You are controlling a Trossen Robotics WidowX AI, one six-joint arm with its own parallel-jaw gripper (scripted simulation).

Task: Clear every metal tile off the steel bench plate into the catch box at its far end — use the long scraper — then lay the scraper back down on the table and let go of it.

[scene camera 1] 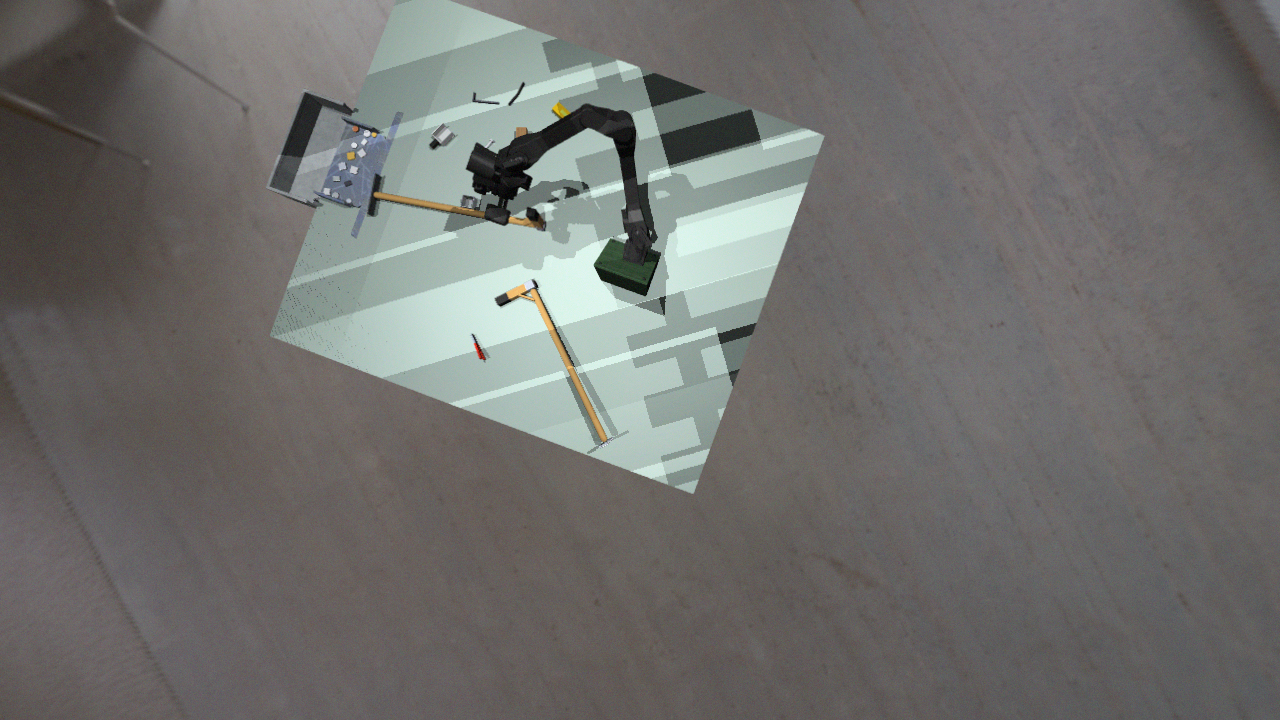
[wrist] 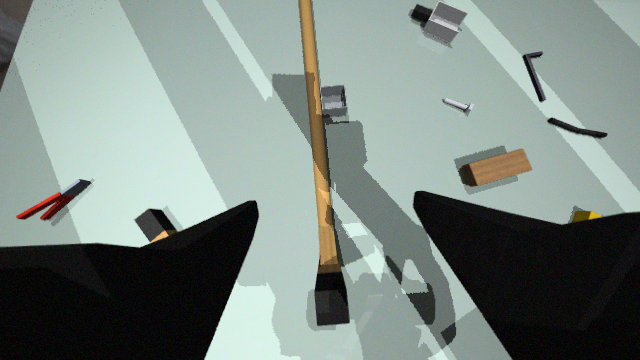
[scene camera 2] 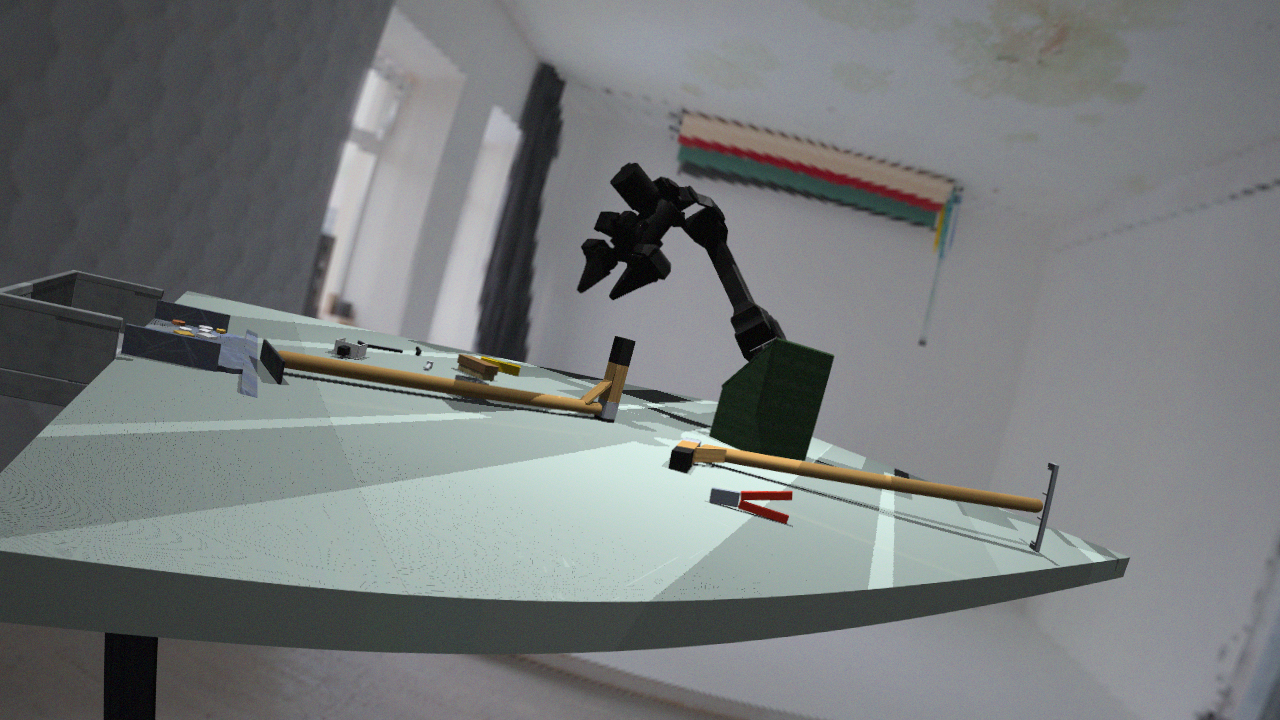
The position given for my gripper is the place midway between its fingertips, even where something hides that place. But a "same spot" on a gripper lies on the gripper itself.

Scene:
my gripper: scene camera 1 498,196; wrist; scene camera 2
same spot on my gripper: (wrist: pixel 173 291) = (scene camera 2: pixel 635 270)

